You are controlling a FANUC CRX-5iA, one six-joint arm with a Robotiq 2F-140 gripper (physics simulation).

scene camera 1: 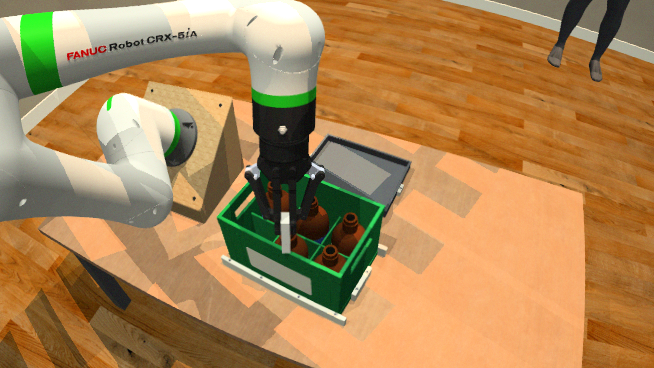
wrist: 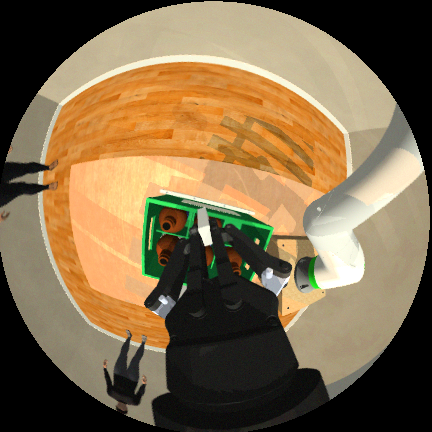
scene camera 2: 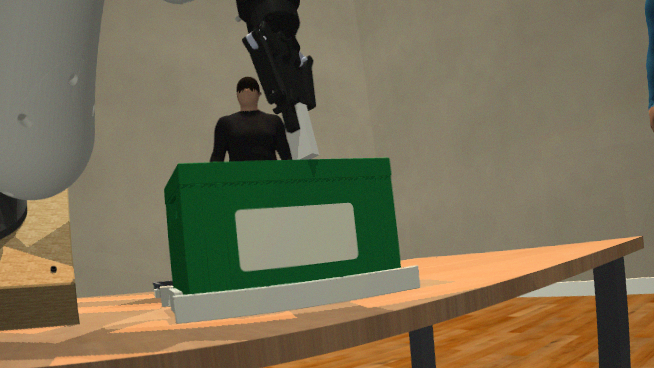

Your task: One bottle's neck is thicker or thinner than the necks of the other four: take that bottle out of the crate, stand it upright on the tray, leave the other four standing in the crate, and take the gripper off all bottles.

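Frame: origin at the arm's base, x ahead, y left, z up, level; centimetres.
Seen in the pictures: gripper, fingertip midpoint: [scene camera 1: 286, 247] [wrist: 203, 214] [scene camera 2: 306, 158]; arm's base at its link origin: [scene camera 1: 173, 137] [wrist: 305, 274].
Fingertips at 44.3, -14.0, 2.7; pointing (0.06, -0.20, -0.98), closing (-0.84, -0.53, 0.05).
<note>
Offsets run from my fingertips to a thing's top centre, as dx, dy, dz. "spot": to the spot under its first point. Level surfaces: height alone.
The green crate @[-2.3, +8.5, -0.2] [scene camera 1: 327, 291] [scene camera 2: 210, 235] [wrist: 144, 240] stands on the table with five brown bottles upright inside. In scene camera 1 they are a back left bottle [scene camera 1: 278, 196], a back middle bottle @[-2.7, +13.0, -1.4] [scene camera 1: 317, 222], a back right bottle @[+6.3, +12.9, -1.4] [scene camera 1: 348, 236], a front right bottle @[+6.7, +4.3, -1.4] [scene camera 1: 330, 258] and a front middle bottle @[-2.5, +4.0, -1.4] [scene camera 1: 298, 246], partly hidden by my fingers. I cannot tell which neck differs. My gripper [scene camera 1: 285, 242] [scene camera 2: 306, 142] [wrist: 203, 214] is shut and empty, its pads together over the front middle bottle. The grey tray @[spot: -8.1, +38.7, -17.3] [scene camera 1: 345, 167] lies behind the crate.
Pale rails @[spot: -1.9, -0.7, -14.3] [scene camera 1: 282, 284] [scene camera 2: 295, 296] border the crate on the table @[dz -17.7] [scene camera 1: 490, 260]. The arm's wooden base block [scene camera 1: 212, 165] [wrist: 297, 300] stands left of the crate in scene camera 1. The crate walls rise around the bottles.
</note>
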